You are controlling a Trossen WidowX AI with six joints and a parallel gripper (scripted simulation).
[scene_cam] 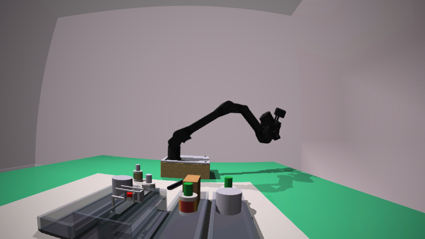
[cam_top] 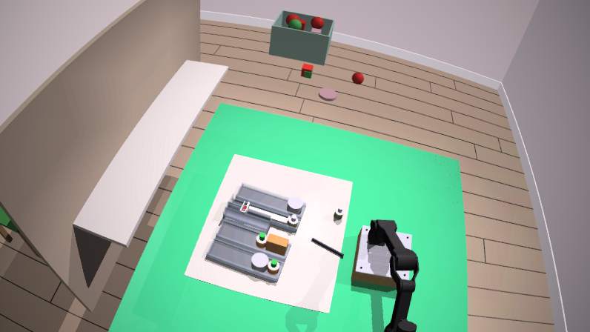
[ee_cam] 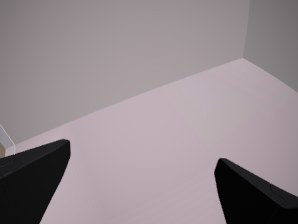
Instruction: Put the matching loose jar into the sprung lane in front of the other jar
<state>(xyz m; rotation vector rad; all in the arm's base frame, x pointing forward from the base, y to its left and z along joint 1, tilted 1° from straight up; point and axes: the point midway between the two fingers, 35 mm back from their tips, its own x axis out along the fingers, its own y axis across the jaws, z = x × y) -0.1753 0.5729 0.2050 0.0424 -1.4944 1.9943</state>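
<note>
Right now my gripper tip is 570 mm short of the brown box, 510 mm to the left of it and 250 mm above it. Also, from my gripper tip: red mark (710 mm ahead, 620 mm to the right, 220 mm below); then black stick (380 mm ahead, 560 mm to the right, 280 mm below).
</note>
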